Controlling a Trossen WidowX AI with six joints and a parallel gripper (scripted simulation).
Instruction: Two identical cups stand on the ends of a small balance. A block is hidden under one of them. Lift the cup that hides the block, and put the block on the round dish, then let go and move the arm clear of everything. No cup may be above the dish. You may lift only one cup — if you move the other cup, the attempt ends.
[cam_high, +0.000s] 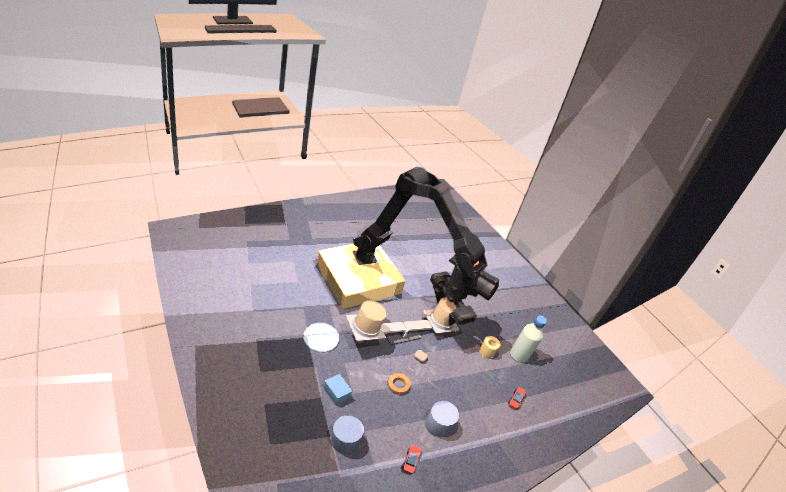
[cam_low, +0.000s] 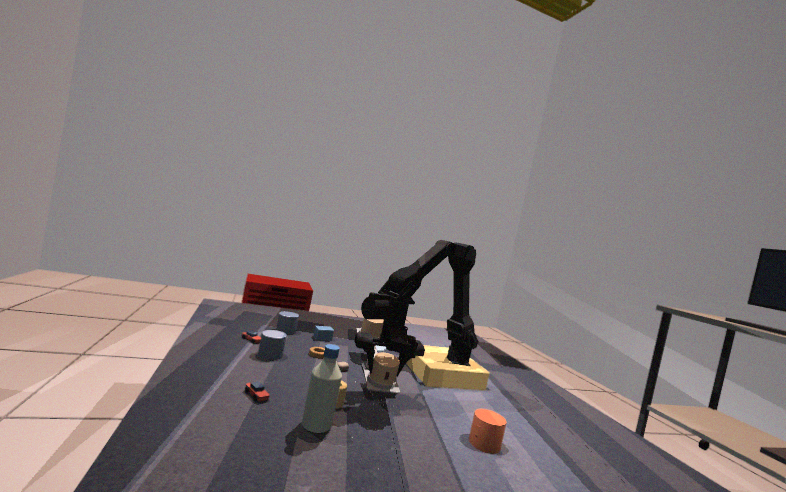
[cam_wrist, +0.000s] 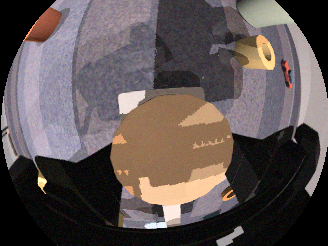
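Now: gripper tip 13 cm to the left of the grey balance and 1 cm above it. Also, from my gripper tip: grey block: right at my gripper tip; green bottle: 20 cm to the left, 17 cm ahead, 7 cm above; yellow spool: 13 cm ahead, 10 cm to the left, 2 cm below.
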